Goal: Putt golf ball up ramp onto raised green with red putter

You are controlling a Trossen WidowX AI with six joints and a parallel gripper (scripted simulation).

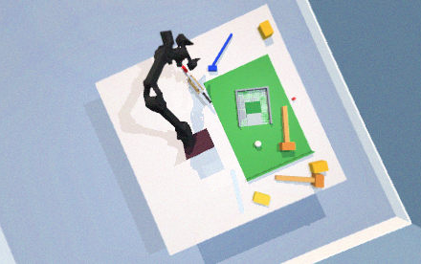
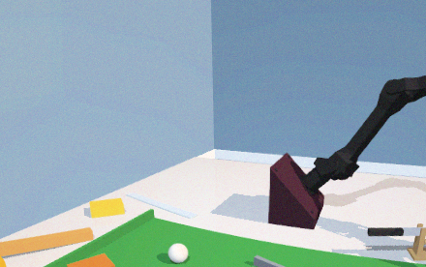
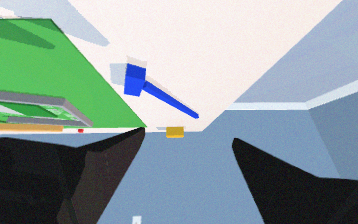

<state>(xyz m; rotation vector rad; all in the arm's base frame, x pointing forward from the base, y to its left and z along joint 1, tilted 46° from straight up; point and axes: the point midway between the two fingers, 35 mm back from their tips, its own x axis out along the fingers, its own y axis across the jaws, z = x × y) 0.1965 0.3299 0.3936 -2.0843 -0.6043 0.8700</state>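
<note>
Right now my gripper tip is 70 mm past the red putter, 170 mm to the left of it and 70 mm above it. From my gripper tip the other things lie so: white golf ball: 210 mm ahead, 660 mm to the right, 100 mm below; then blue putter: 150 mm ahead, 110 mm below; then wooden rack: 70 mm behind, 150 mm to the right, 90 mm below.
</note>
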